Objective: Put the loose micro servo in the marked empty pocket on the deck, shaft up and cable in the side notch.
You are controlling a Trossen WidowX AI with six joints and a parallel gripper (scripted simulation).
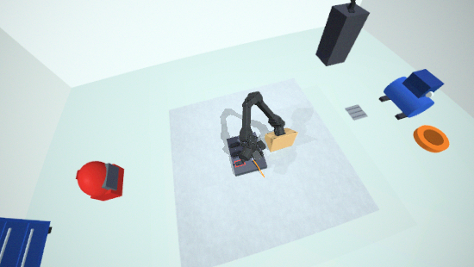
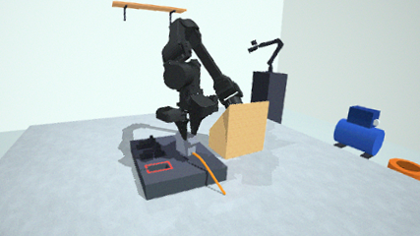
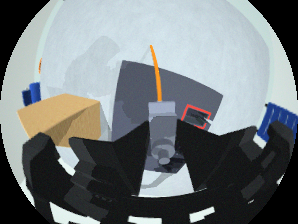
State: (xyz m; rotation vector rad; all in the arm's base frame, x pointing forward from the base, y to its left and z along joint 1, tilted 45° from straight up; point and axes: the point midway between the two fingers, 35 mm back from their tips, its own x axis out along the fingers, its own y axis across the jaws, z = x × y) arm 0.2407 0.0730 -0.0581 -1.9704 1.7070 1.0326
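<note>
My gripper tip is now 20 mm past the dark robot deck, 80 mm to the left of it and 100 mm above it.
</note>
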